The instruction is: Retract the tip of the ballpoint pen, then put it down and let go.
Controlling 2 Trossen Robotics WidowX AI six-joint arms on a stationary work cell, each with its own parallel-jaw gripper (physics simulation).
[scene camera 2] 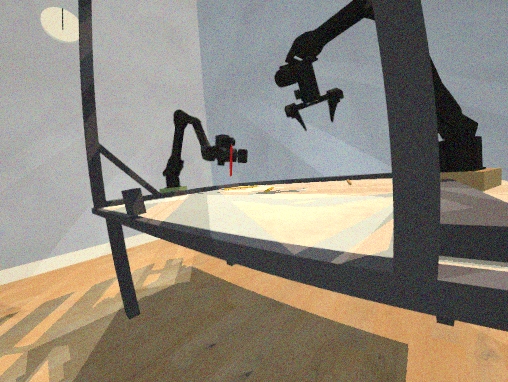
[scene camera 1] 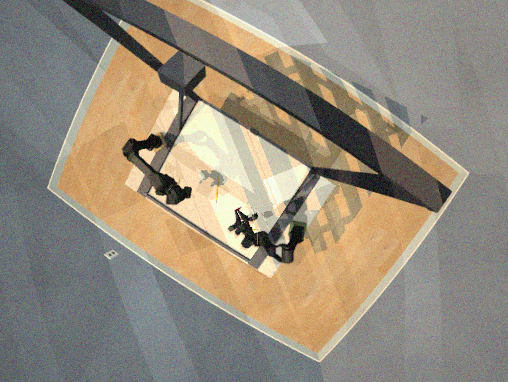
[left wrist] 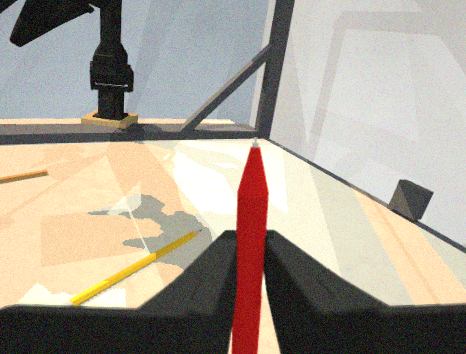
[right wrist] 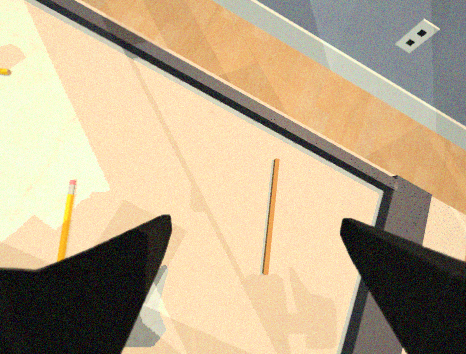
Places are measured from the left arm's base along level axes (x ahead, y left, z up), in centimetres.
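Where they show: left gripper, fingertip midpoint: (scene camera 2: 231, 153) (scene camera 1: 235, 209) (left wrist: 249, 241); right gripper, fingertip midpoint: (scene camera 2: 319, 126) (right wrist: 255, 224); left arm's base at its link origin: (scene camera 2: 173, 187) (scene camera 1: 297, 230); right arm's base at its link origin: (scene camera 2: 460, 170) (scene camera 1: 157, 142) (left wrist: 111, 115).
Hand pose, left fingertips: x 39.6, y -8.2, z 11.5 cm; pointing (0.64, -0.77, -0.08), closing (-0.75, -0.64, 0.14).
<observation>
Each offset is from my left fingertips to the top centre of the thing. "spot": to the spot under its first point. Level surfaces: height alone.
The red ballpoint pen @[dz +3.9, dx -0.8, dy +0.3 cm] (scene camera 1: 238, 209) (scene camera 2: 231, 162) (left wrist: 251, 215) is held above the table @[dz -15.3 cm] (scene camera 2: 240, 220). In scene camera 2 it looks upright. In the left wrist view its tapered end points away, with a small silvery tip showing. My left gripper (left wrist: 249, 241) is shut on the pen, one dark finger on each side of its barrel; the pen's rear part is cut off by the view's lower edge. My right gripper (scene camera 2: 319, 125) (right wrist: 255, 224) is open and empty, high above the table, well apart from the pen.
A yellow pencil @[dz -14.4, dx +16.2, dy -7.0 cm] (scene camera 1: 217, 190) (left wrist: 137, 267) (right wrist: 66, 222) lies on the table. Another yellow piece @[spot: dz -14.8, dx +3.8, dy +16.2 cm] (right wrist: 5, 72) shows at the right wrist view's left edge. A thin orange stick @[dz -14.6, dx +43.2, dy +0.7 cm] (left wrist: 25, 176) (right wrist: 271, 217) lies near a table corner. Dark frame posts (scene camera 2: 410, 150) stand at the table.
</observation>
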